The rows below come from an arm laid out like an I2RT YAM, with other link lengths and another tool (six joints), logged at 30 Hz.
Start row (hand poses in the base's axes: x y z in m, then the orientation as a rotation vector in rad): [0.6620, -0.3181, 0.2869, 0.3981, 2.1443, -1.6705]
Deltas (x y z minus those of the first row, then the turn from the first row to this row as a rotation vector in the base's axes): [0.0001, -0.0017, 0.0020, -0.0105, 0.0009, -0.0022]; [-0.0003, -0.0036, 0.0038, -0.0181, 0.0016, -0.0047]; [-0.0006, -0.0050, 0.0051, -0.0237, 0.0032, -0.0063]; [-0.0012, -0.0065, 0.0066, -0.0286, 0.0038, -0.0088]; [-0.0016, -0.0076, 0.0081, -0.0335, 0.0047, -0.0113]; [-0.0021, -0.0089, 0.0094, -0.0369, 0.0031, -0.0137]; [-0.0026, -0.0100, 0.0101, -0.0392, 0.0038, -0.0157]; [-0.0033, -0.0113, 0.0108, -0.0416, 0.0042, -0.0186]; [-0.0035, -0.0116, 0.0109, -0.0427, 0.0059, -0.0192]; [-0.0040, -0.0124, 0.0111, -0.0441, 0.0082, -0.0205]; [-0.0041, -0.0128, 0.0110, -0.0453, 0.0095, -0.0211]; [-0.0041, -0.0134, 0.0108, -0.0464, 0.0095, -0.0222]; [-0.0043, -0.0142, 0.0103, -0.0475, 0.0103, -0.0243]
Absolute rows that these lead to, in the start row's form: [0.6621, -0.3198, 0.2889, 0.3969, 2.1356, -1.6827]; [0.6617, -0.3217, 0.2907, 0.3970, 2.1294, -1.6921]; [0.6614, -0.3231, 0.2920, 0.3960, 2.1256, -1.6995]; [0.6608, -0.3246, 0.2935, 0.3969, 2.1218, -1.7060]; [0.6604, -0.3257, 0.2950, 0.3976, 2.1182, -1.7128]; [0.6599, -0.3270, 0.2963, 0.4006, 2.1142, -1.7166]; [0.6594, -0.3281, 0.2970, 0.4016, 2.1129, -1.7204]; [0.6587, -0.3294, 0.2977, 0.4039, 2.1113, -1.7245]; [0.6585, -0.3297, 0.2978, 0.4030, 2.1115, -1.7269]; [0.6580, -0.3305, 0.2980, 0.4023, 2.1120, -1.7303]; [0.6579, -0.3309, 0.2979, 0.4017, 2.1119, -1.7325]; [0.6579, -0.3315, 0.2977, 0.4026, 2.1110, -1.7342]; [0.6577, -0.3323, 0.2972, 0.4041, 2.1108, -1.7369]
